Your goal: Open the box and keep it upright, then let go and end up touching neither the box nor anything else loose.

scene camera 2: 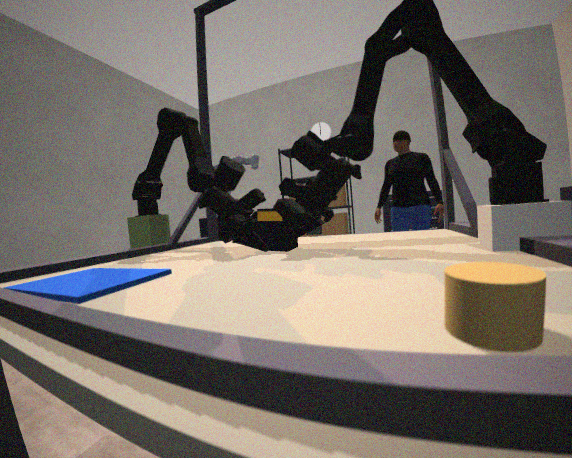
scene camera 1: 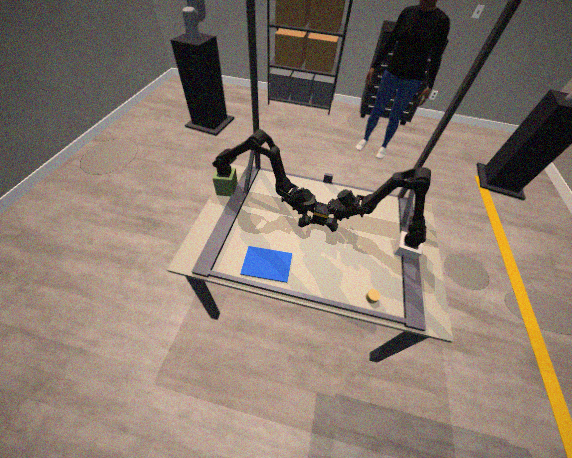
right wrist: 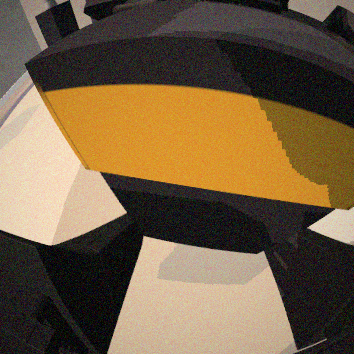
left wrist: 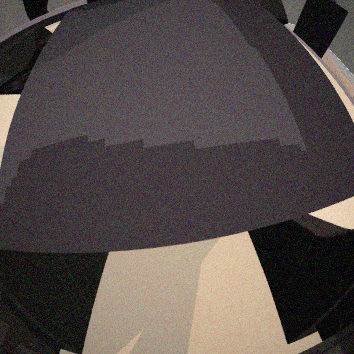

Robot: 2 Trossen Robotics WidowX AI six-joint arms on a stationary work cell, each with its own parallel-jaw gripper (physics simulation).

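Frame: origin at the left arm's base, x ahead, y left, z up, level; metres.
Where they show: left gripper, fingertip midpoint: point(scene camera 2: 286, 239) point(scene camera 1: 323, 218); right gripper, fingertip midpoint: point(scene camera 2: 272, 247) point(scene camera 1: 315, 218) point(right wrist: 203, 217); left arm's base, origin of the base link: point(scene camera 2: 517, 203) point(scene camera 1: 411, 242); right arm's base, origin of the base link: point(scene camera 1: 224, 172).
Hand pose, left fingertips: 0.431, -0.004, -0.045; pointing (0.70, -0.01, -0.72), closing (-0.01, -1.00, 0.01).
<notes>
Each offset is from my left fingertips to the top centre of the thing, as dx, dy, dz.
The box @[+0.014, +0.003, +0.077] point(scene camera 1: 320, 215) point(scene camera 2: 270, 215) point(left wrist: 160, 190) point(right wrist: 190, 137) is dark with an orange-yellow band and a dark top. It stands upright on the table, and its lid looks closed. My left gripper point(scene camera 1: 328, 217) point(scene camera 2: 300, 226) point(left wrist: 180, 198) is shut on the box from the right side of the scene pictures; the box hides its fingertips in the left wrist view. My right gripper point(scene camera 1: 310, 216) point(scene camera 2: 247, 232) point(right wrist: 203, 217) is shut on the box from the left side, with its fingers on both sides of the dark lower body in the right wrist view.
A blue flat mat @[+0.157, +0.349, -0.015] point(scene camera 1: 267, 264) point(scene camera 2: 90, 285) lies front left. A yellow cylinder @[-0.319, +0.318, +0.012] point(scene camera 1: 373, 296) point(scene camera 2: 495, 312) stands front right. A small black block @[+0.061, -0.298, +0.035] point(scene camera 1: 327, 178) is at the back edge. Raised dark rails point(scene camera 1: 414, 295) border the table. A person point(scene camera 1: 417, 55) point(scene camera 2: 410, 180) stands behind it.
</notes>
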